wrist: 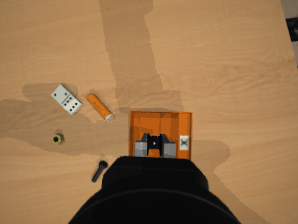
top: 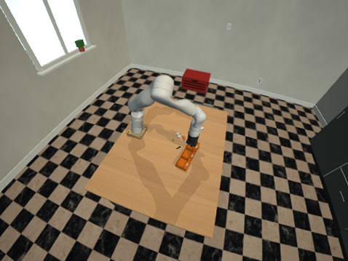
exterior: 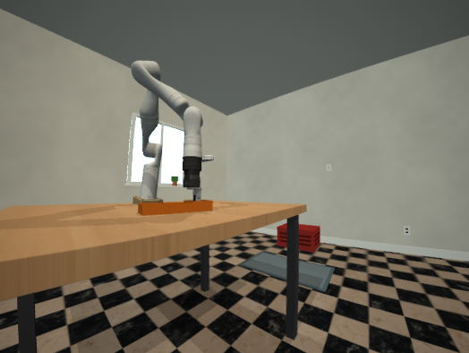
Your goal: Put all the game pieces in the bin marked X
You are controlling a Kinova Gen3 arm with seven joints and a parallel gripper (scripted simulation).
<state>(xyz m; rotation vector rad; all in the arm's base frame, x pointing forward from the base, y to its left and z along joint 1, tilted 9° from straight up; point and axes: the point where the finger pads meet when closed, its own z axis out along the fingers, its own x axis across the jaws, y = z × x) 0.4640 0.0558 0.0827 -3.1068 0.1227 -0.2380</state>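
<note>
The white domino lies 140 mm behind my hand, 70 mm to the left of it and 40 mm below it. From my hand the other things lie so: black screw: 90 mm behind, 50 mm to the right, 40 mm below; orange bin row: 80 mm to the right, 20 mm below; black die: 10 mm below.
</note>
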